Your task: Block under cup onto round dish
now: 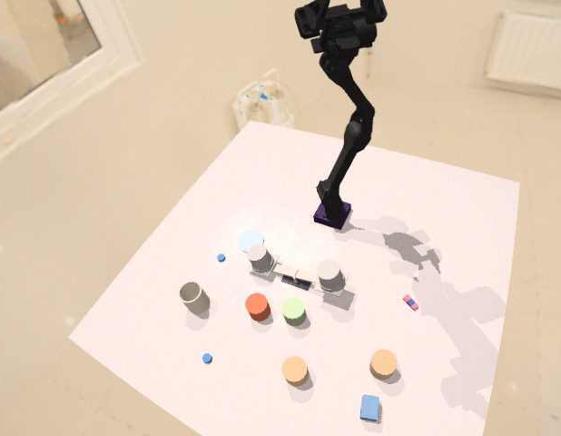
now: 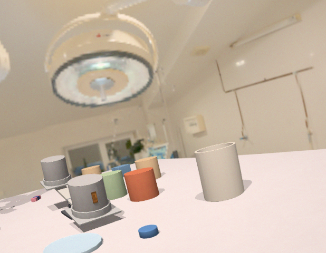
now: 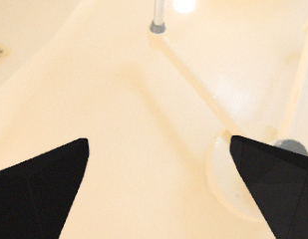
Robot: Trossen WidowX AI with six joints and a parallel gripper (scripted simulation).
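My gripper tip is 78 cm above the grey block, 27 cm to the left of it and 15 cm short of it. The rest, counted from my gripper tip: green cylinder (79 cm below, 32 cm ahead, 11 cm to the right); then pink-blue eraser (82 cm below, 24 cm to the left, 18 cm ahead); then grey cup (71 cm below, 19 cm ahead, 1 cm to the right).
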